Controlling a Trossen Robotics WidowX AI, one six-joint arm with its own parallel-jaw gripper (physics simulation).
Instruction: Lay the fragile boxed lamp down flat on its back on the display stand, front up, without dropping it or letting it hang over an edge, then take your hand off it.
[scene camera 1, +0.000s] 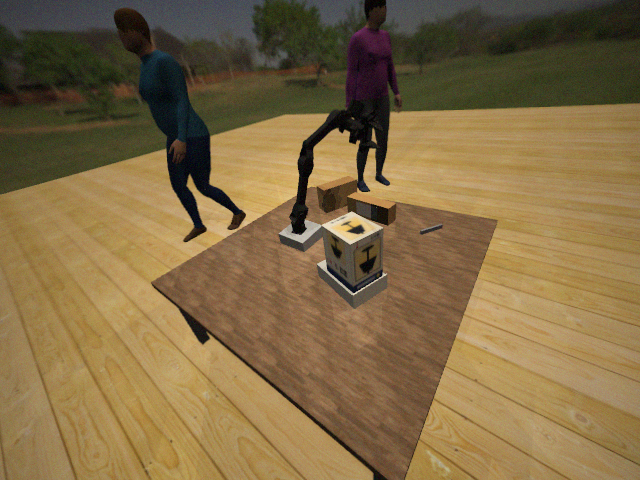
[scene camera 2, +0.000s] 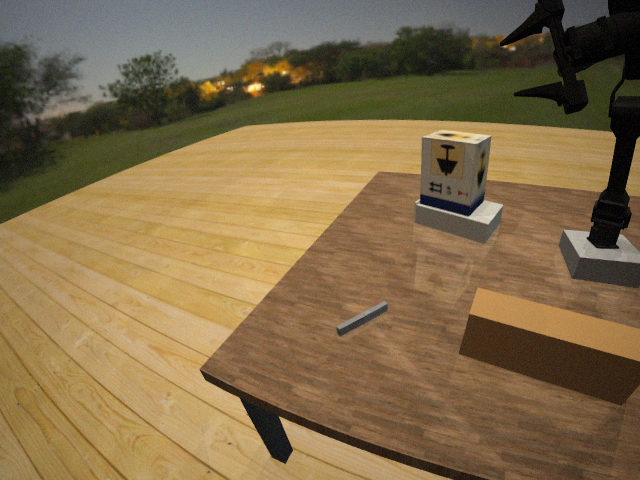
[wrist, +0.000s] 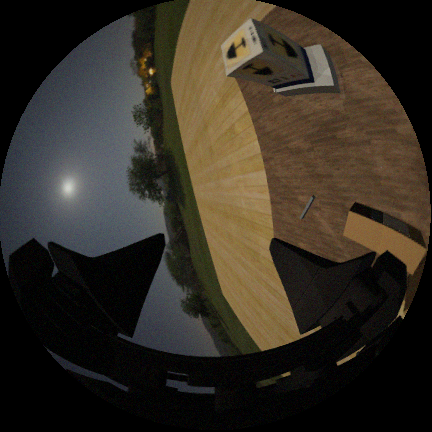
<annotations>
My gripper is open, with nothing in its grasp. A boxed lamp rests on a display stand.
</annotations>
